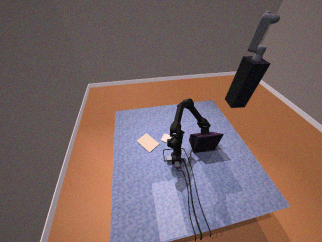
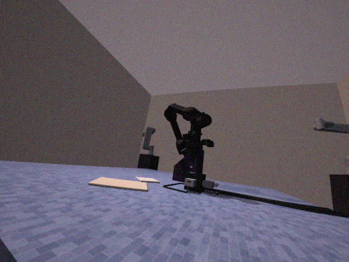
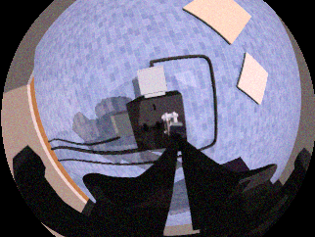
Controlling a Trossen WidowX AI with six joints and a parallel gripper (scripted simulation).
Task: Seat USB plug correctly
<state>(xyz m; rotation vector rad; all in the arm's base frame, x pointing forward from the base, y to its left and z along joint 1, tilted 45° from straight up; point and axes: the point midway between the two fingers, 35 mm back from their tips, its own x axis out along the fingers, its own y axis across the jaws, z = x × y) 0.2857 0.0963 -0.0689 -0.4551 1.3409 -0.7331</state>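
My gripper tip is now 2 cm above the USB plug. Also, from my gripper tip: tan card: 24 cm ahead, 19 cm to the right, 13 cm below.
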